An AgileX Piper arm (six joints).
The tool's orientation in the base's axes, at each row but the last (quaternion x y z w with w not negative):
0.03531, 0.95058, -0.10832, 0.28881
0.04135, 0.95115, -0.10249, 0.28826
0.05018, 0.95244, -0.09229, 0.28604
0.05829, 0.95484, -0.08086, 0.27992
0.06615, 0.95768, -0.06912, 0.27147
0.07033, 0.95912, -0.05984, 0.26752
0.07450, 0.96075, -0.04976, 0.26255
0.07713, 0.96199, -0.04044, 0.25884
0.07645, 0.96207, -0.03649, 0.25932
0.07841, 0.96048, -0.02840, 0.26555
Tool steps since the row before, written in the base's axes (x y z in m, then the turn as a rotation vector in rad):
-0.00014, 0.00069, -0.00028, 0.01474, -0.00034, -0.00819
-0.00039, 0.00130, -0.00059, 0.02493, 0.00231, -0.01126
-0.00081, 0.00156, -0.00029, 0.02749, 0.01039, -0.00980
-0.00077, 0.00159, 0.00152, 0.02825, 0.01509, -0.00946
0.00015, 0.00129, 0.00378, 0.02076, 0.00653, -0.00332
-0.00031, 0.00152, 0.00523, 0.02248, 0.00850, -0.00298
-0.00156, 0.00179, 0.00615, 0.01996, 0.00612, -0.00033
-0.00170, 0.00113, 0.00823, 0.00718, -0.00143, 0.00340
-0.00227, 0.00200, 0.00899, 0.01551, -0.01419, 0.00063
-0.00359, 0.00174, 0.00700, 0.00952, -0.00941, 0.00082
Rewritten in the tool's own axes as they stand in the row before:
0.00028, 0.00071, -0.00001, -0.00769, 0.00310, 0.01469
0.00068, 0.00132, -0.00002, -0.01439, 0.00761, 0.02211
0.00090, 0.00145, -0.00052, -0.01698, 0.01568, 0.02063
-0.00008, 0.00125, -0.00196, -0.01749, 0.02037, 0.01987
-0.00201, 0.00093, -0.00333, -0.01518, 0.01014, 0.01230
-0.00231, 0.00104, -0.00483, -0.01661, 0.01234, 0.01258
-0.00161, 0.00115, -0.00629, -0.01610, 0.00942, 0.00938
-0.00255, 0.00051, -0.00807, -0.00803, -0.00032, 0.00077
-0.00234, 0.00132, -0.00910, -0.01538, -0.01143, 0.00867
-0.00033, 0.00103, -0.00798, -0.00976, -0.00771, 0.00502

